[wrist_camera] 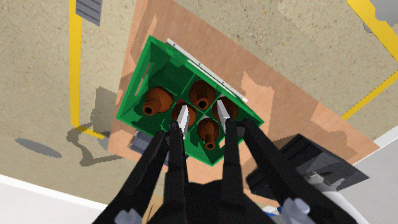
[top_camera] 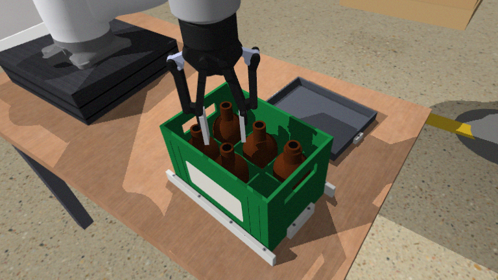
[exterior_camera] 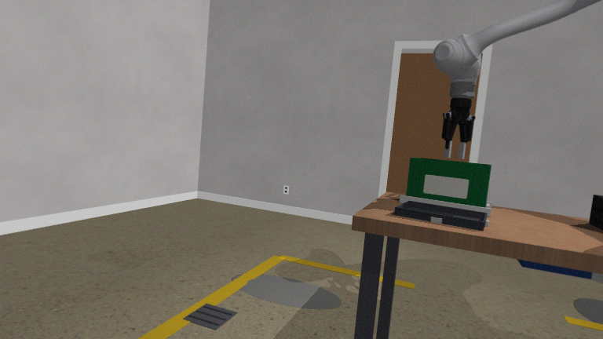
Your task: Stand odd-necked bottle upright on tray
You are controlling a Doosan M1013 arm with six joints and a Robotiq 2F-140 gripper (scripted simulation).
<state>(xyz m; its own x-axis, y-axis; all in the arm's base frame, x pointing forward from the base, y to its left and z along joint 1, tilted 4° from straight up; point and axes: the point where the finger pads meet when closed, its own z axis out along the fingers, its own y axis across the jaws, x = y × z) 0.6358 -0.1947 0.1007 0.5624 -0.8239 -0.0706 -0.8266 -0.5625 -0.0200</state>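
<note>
Now: the crate 10 mm ahead of my hand, 40 mm to the left of it and 130 mm below it. Also, from my hand: grey tray: 40 mm ahead, 320 mm to the left, 210 mm below.
</note>
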